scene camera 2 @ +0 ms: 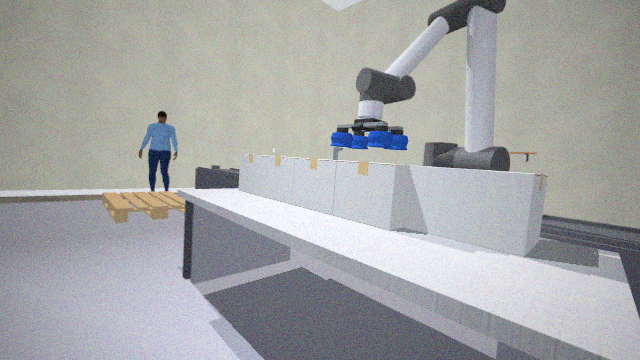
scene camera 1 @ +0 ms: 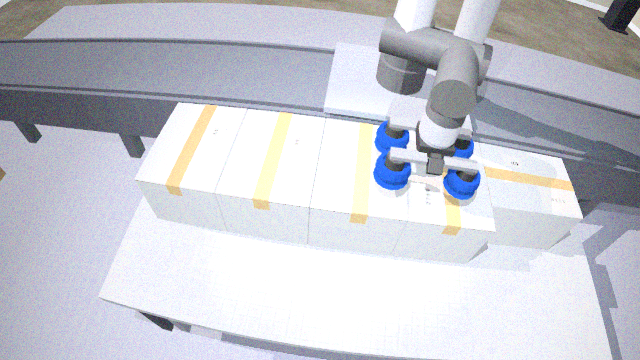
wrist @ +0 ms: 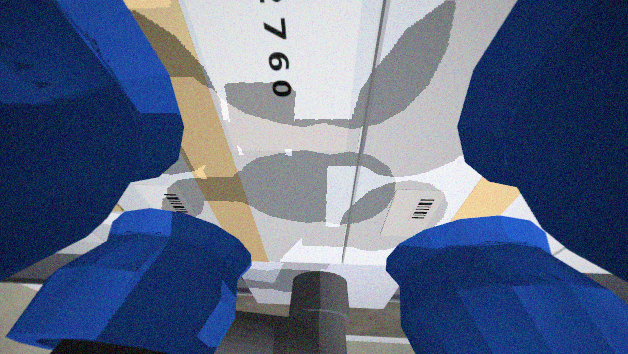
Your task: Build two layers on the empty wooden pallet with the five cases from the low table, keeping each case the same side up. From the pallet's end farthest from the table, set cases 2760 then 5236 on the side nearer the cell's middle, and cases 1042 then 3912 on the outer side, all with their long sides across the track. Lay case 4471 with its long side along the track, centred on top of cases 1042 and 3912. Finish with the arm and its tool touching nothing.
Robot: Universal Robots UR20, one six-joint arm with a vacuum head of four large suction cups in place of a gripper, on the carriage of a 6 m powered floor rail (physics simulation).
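Places are measured from the arm's base along level axes (x ahead, y left, z up), in metres.
Pixels of known places: hand at its tool point: (scene camera 2: 367, 147) (wrist: 316, 199); arm's base at its link origin: (scene camera 1: 399, 80) (wrist: 319, 283).
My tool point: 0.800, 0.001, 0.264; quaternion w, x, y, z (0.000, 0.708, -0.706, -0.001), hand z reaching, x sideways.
For each thing: its top centre in the pictures, then the offset to it from my tool point, as dx, dy, dz. Level surfaces: height alone.
- case 2760 at its top centre: (wrist: 211, 166) (scene camera 1: 449, 176) (scene camera 2: 389, 164) -0.025, +0.105, -0.067
- fifth case at its top centre: (scene camera 1: 531, 179) (scene camera 2: 476, 169) -0.072, +0.434, -0.067
- low white table at its surface level: dz -0.304
My vacuum head (scene camera 1: 427, 161) (scene camera 2: 370, 140) (wrist: 320, 150) is open, its four blue cups empty. It hangs a little above the row of cases, with a gap under the cups in scene camera 2. Below it is case 2760 (scene camera 1: 426, 216) (scene camera 2: 365, 200) (wrist: 325, 60), its number legible in the wrist view. Three more taped white cases (scene camera 1: 221, 155) (scene camera 1: 300, 170) (scene camera 1: 336, 170) stand side by side to its left. A fifth case (scene camera 1: 525, 200) (scene camera 2: 475, 205), turned the other way, stands at the right end. Their numbers are too small to read. The wooden pallet (scene camera 2: 142, 201) shows partly, with no case on that part.
The cases stand on the low white table (scene camera 1: 300, 290) (scene camera 2: 400, 267). The floor rail (scene camera 1: 175, 65) runs behind them with the arm's carriage (scene camera 1: 350, 75). A person (scene camera 2: 161, 137) stands behind the pallet. A dark low box (scene camera 2: 215, 178) stands beyond the table's far end.
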